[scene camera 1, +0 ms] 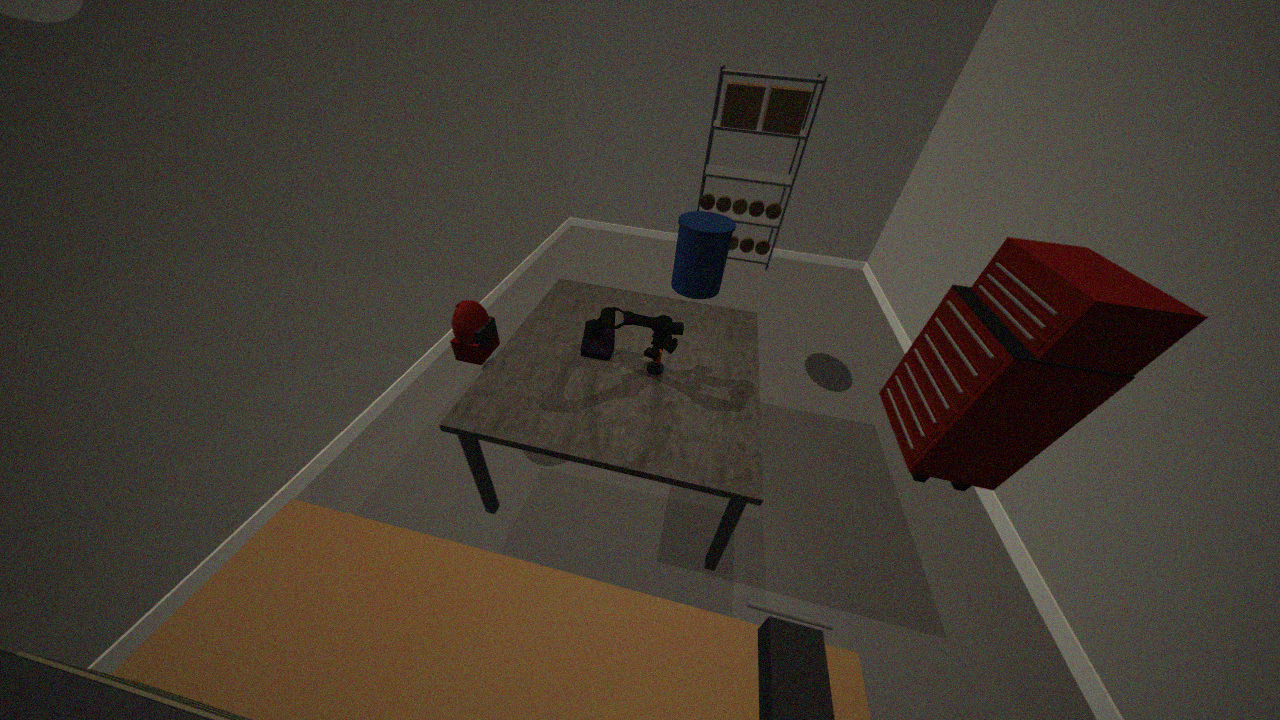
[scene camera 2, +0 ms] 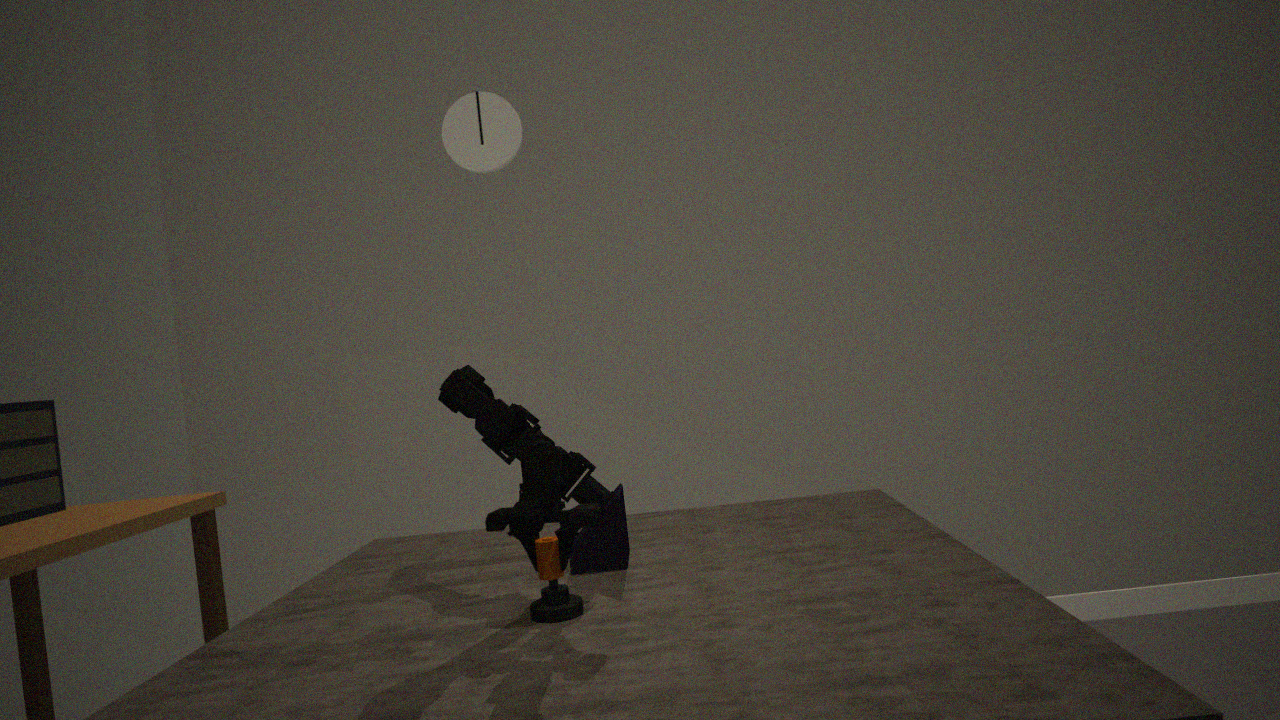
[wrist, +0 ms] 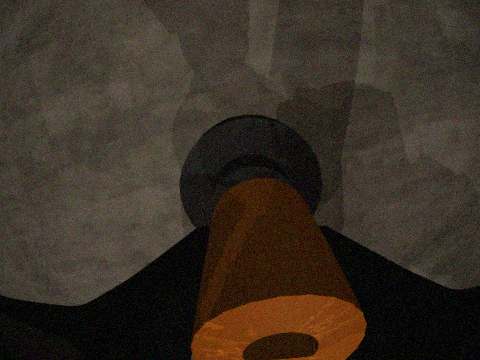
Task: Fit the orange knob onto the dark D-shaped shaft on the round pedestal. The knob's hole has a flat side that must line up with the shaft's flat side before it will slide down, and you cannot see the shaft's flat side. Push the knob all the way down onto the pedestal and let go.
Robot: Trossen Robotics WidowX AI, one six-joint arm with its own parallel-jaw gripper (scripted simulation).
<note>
The gripper carries an orange knob.
The gripper is seen too in the wrist view.
</note>
